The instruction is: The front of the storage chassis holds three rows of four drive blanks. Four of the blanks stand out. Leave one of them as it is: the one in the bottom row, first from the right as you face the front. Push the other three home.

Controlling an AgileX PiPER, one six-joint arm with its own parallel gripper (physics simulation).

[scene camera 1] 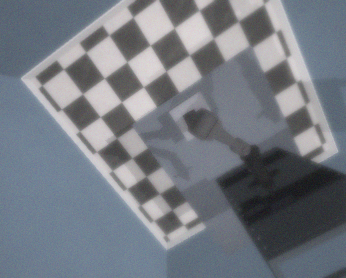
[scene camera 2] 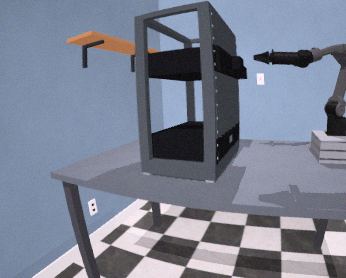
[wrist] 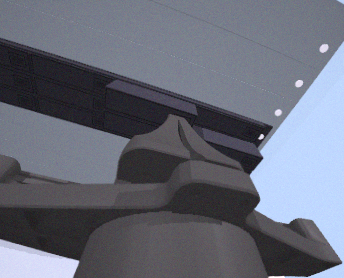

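Observation:
The storage chassis (scene camera 2: 175, 64) (wrist: 55, 75) is a black unit high in the grey rack. In the wrist view a top-row blank (wrist: 150, 101), third from the left, stands out. A right-end blank (wrist: 231, 144) below the top row also stands out. The top-row blank at the right end (wrist: 225, 122) looks flush. The lower right part of the front is hidden behind my fingers, so the bottom-row right blank cannot be made out. My gripper (scene camera 2: 256, 57) (wrist: 173, 126) is shut and empty. In scene camera 2 it is level with the chassis, a short gap away from the protruding blanks (scene camera 2: 239, 66).
The rack (scene camera 2: 210, 100) (scene camera 1: 300, 220) stands on the grey table (scene camera 2: 110, 167). A second black unit (scene camera 2: 177, 142) sits low in the rack. An orange shelf (scene camera 2: 107, 42) is on the wall behind. The arm stands on a light slatted base (scene camera 2: 327, 148).

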